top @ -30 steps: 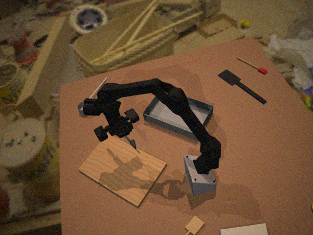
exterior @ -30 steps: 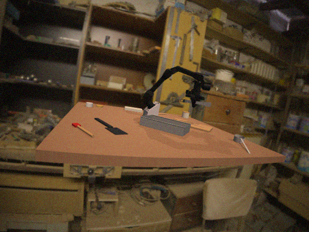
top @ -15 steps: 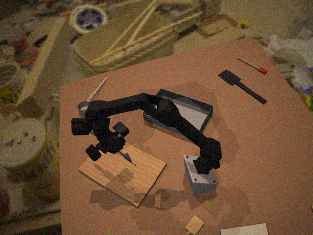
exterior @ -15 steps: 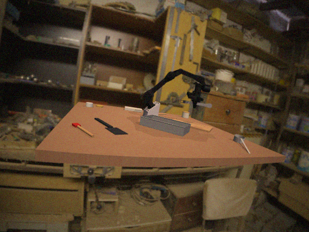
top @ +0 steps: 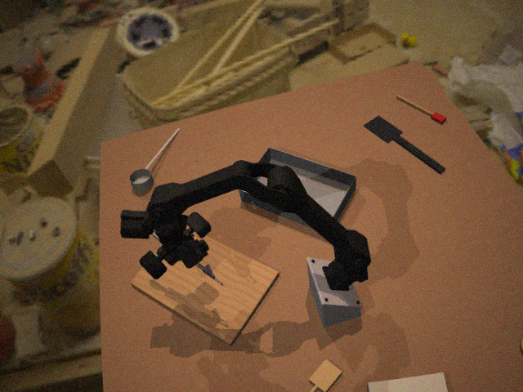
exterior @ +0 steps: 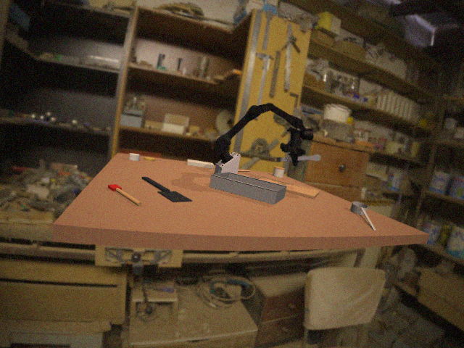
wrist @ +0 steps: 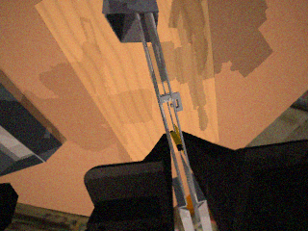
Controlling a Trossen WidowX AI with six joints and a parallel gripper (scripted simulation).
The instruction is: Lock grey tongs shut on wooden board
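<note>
Right now my gripper tip is 20 mm past the yellow slider, 20 mm to the left of it and 40 mm below it. Round my gripper tip: grey roasting tin: 200 mm ahead, 360 mm to the right, 110 mm below; then wooden board: 20 mm to the right, 130 mm below; then black spatula: 290 mm ahead, 750 mm to the right, 130 mm below.
</note>
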